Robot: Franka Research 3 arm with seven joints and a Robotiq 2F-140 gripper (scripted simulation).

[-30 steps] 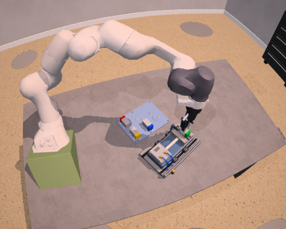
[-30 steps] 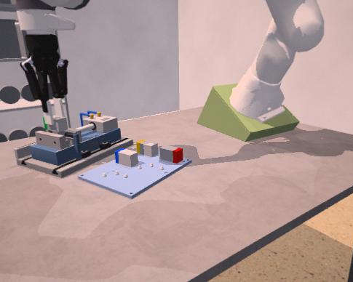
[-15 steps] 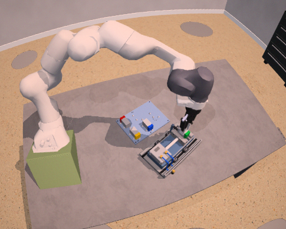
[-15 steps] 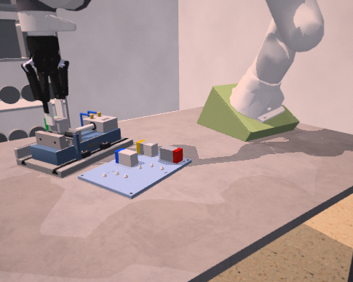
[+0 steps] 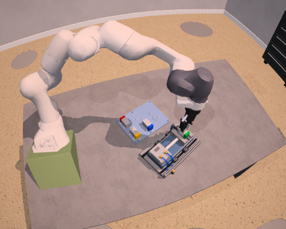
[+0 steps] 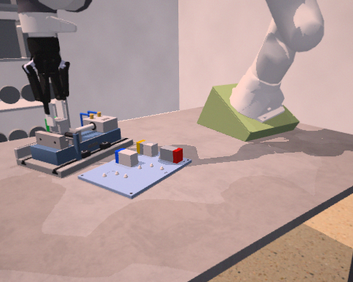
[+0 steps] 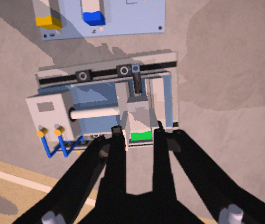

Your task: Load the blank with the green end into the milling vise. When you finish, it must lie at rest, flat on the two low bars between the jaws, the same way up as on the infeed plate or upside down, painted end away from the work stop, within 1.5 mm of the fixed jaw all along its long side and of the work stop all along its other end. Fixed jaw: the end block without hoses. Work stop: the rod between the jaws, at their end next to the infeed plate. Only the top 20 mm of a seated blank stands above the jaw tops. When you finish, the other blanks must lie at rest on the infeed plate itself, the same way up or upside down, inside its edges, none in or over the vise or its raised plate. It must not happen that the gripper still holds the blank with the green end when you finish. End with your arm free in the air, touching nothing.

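The green-ended blank is 4 cm below my hand. From my hand the other things lie so: blue-ended blank (15 cm behind, 14 cm to the left, 12 cm below); then fixed jaw (3 cm ahead, 2 cm to the left, 7 cm below); then black work stop rod (2 cm behind, 5 cm to the left, 6 cm below).
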